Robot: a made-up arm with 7 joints.
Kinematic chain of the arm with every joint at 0, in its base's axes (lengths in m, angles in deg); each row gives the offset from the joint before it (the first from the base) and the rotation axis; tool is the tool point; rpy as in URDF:
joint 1: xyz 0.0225 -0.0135 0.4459 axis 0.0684 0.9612 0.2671
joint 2: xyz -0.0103 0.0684 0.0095 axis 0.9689 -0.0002 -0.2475
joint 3: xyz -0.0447 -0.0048 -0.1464 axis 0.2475 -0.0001 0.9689
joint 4: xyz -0.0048 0.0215 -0.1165 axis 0.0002 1 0
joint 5: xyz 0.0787 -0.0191 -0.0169 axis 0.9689 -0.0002 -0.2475
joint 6: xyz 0.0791 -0.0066 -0.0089 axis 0.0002 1 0
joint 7: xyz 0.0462 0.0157 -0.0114 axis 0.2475 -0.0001 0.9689
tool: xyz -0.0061 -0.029 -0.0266 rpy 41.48 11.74 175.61
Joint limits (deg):
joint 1: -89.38..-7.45
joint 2: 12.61..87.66
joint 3: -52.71..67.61
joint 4: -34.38..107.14
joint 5: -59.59..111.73
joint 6: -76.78..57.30
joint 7: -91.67..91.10
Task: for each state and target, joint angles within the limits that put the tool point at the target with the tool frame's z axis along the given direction. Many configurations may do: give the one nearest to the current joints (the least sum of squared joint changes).
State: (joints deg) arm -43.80 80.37 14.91 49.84 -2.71 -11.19 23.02
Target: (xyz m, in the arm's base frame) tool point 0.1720 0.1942 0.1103 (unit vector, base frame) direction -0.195 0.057 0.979
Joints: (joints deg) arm -7.45 48.42 -30.89 18.95 0.91 -28.11 26.63
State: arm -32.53 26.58 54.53 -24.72 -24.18 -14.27 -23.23
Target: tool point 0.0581 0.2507 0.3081 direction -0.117 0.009 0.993
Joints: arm -7.45 12.81 67.39 -34.29 13.04 4.77 -73.51
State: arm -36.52 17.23 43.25 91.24 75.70 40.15 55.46
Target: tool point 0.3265 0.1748 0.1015 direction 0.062 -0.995 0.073
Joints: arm -52.76 12.98 26.92 87.24 91.28 38.20 77.00
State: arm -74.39 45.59 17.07 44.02 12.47 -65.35 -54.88
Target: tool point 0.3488 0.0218 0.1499 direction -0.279 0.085 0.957
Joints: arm -44.96 12.61 -9.15 52.03 49.39 -69.82 -22.81
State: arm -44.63 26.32 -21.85 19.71 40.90 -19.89 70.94
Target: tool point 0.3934 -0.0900 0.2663 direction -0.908 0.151 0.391
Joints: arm -57.33 12.61 -36.34 23.11 28.99 -3.62 52.87
